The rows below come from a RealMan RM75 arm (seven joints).
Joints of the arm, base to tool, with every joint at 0 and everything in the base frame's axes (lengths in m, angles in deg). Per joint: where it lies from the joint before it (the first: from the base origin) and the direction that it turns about. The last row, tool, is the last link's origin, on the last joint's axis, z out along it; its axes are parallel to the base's.
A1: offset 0 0 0.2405 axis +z
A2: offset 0 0 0 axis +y
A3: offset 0 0 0.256 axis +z
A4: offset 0 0 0 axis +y
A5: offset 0 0 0.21 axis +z
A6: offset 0 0 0 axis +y
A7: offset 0 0 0.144 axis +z
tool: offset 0 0 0
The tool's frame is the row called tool.
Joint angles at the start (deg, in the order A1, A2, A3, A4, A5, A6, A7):
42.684 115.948 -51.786 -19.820 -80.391 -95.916 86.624
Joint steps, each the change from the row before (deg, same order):
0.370 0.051 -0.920 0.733 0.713 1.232 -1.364
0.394 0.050 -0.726 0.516 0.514 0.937 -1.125
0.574 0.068 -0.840 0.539 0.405 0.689 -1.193
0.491 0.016 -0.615 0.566 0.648 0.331 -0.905
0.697 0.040 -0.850 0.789 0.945 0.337 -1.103
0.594 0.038 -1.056 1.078 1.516 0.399 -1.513
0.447 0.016 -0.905 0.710 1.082 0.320 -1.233
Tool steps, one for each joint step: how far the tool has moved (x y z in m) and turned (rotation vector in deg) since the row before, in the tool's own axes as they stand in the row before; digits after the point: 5 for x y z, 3 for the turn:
0.00200 -0.00237 0.00299 0.723 0.222 -0.750
0.00119 -0.00167 0.00299 0.442 0.270 -0.751
0.00117 -0.00078 0.00418 -0.008 0.504 -0.872
0.00009 -0.00031 0.00312 -0.129 0.029 -0.589
0.00003 -0.00009 0.00443 -0.295 -0.017 -0.659
0.00062 -0.00029 0.00369 -0.044 -0.384 -0.729
0.00053 -0.00018 0.00280 -0.057 -0.108 -0.736

